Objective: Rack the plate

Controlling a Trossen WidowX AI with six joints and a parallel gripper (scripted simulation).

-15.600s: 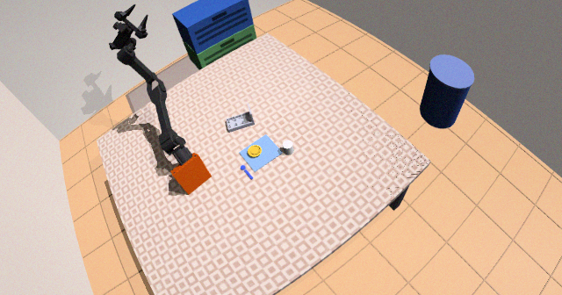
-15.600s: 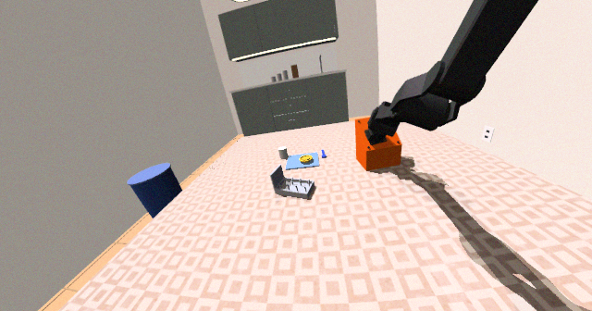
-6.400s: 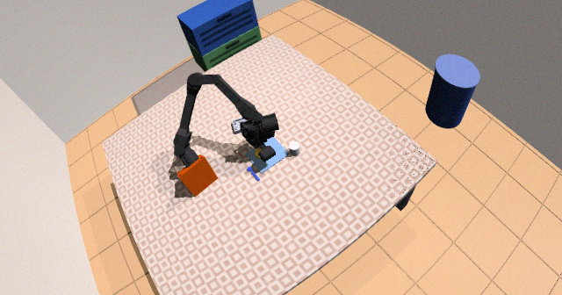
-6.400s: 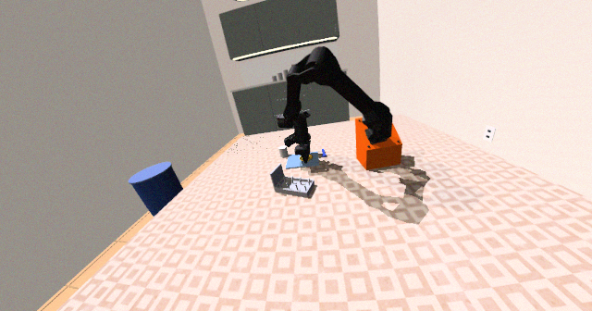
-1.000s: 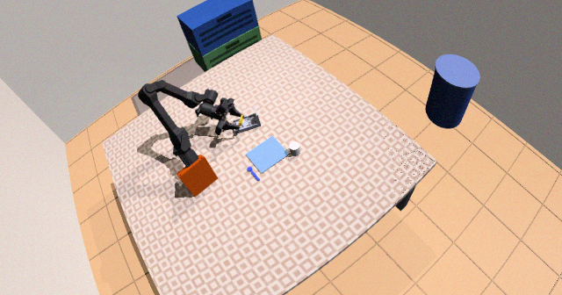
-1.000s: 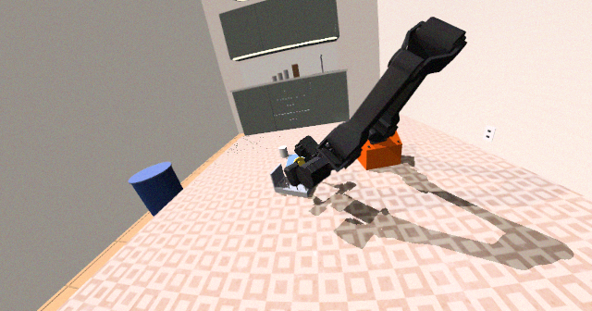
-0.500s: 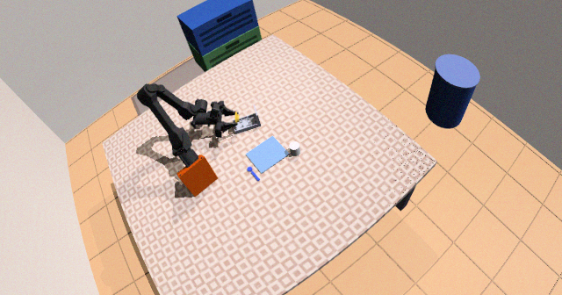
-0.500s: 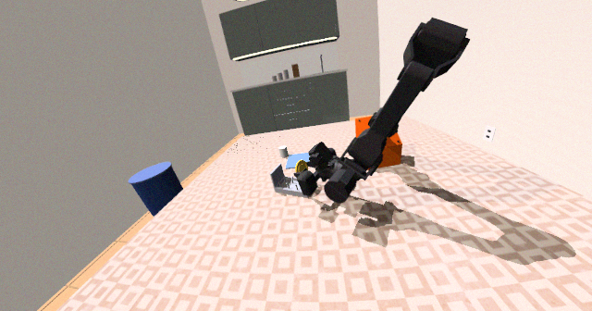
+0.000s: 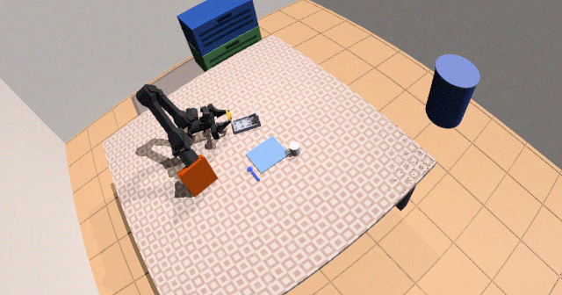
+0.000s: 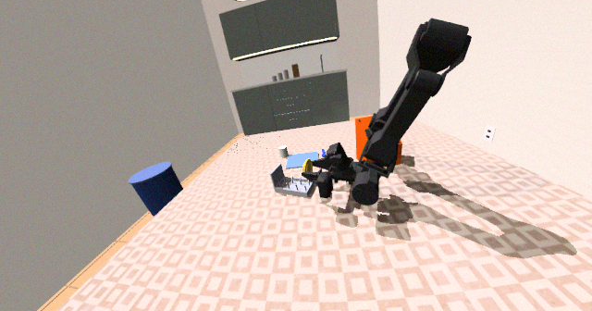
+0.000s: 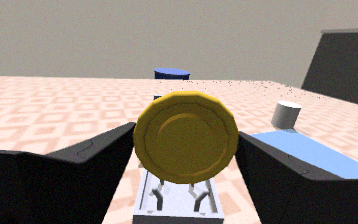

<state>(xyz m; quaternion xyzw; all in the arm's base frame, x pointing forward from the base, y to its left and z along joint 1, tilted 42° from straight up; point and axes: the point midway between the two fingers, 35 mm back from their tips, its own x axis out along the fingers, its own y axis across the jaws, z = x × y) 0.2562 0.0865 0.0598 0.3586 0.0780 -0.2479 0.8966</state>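
Now: the grey dish rack 7 cm below my gripper tip, 5 cm ahead of it and 3 cm to the right of it. From my gripper tip the other things lie so: small blue spoon (25 cm to the right, 11 cm behind, 9 cm below); yellow plate (1 cm behind); light blue mat (23 cm to the right, 9 cm below).
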